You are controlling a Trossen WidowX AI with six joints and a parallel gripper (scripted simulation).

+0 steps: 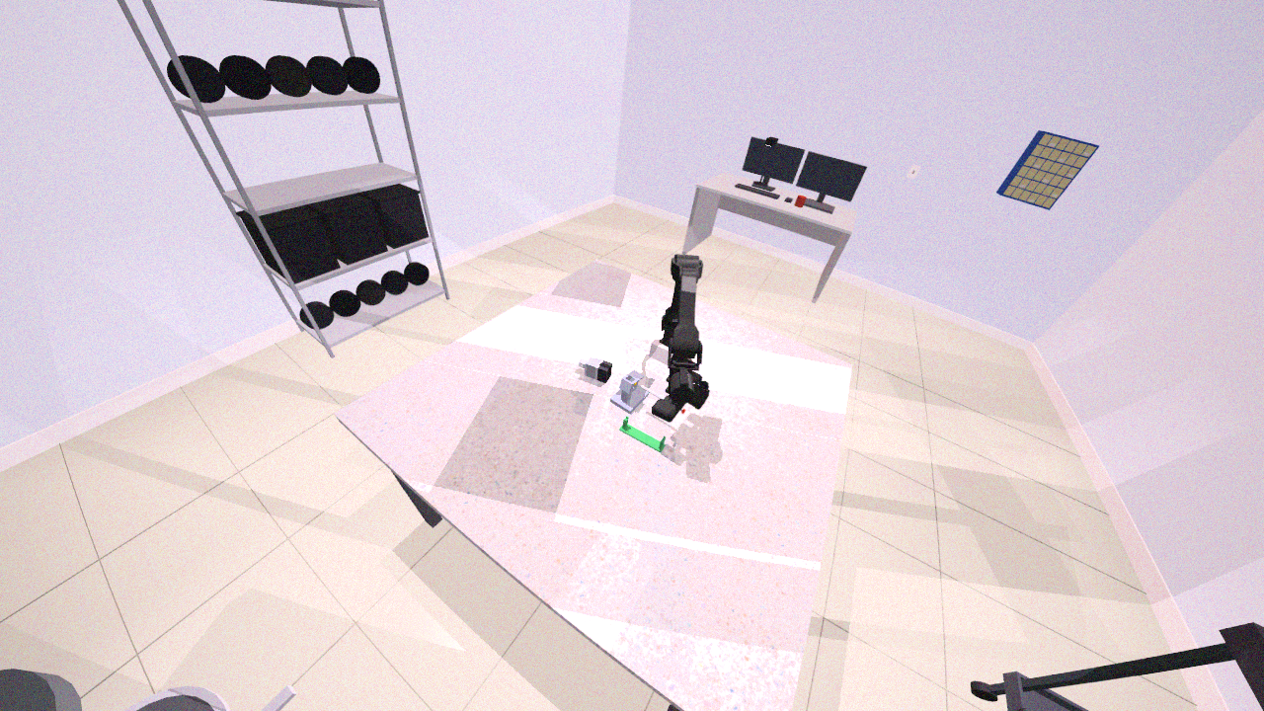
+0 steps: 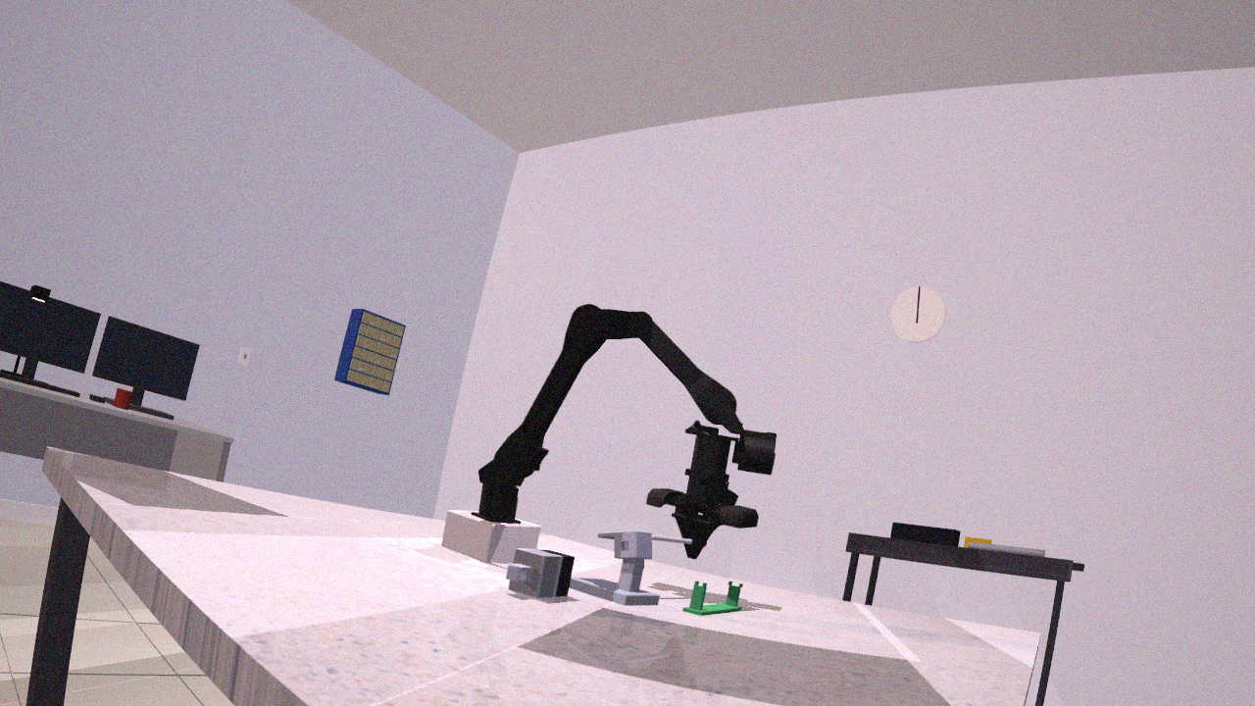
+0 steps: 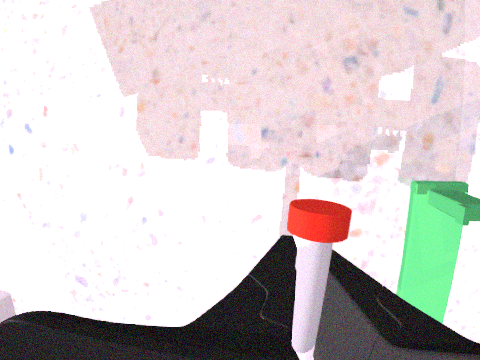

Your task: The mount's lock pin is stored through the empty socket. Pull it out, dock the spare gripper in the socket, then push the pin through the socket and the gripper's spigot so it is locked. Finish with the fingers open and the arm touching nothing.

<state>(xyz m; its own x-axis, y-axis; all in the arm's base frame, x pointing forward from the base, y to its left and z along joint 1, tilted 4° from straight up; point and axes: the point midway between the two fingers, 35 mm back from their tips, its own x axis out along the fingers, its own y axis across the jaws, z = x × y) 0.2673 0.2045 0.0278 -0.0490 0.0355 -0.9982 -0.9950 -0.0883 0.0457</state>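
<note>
The cradle is 9 cm ahead of my gripper tip, 4 cm to the right of it and 5 cm below it. Round my gripper tip: spare gripper: 1 cm ahead, 32 cm to the right, 4 cm below; grey mount: 1 cm ahead, 16 cm to the right, 2 cm below.
</note>
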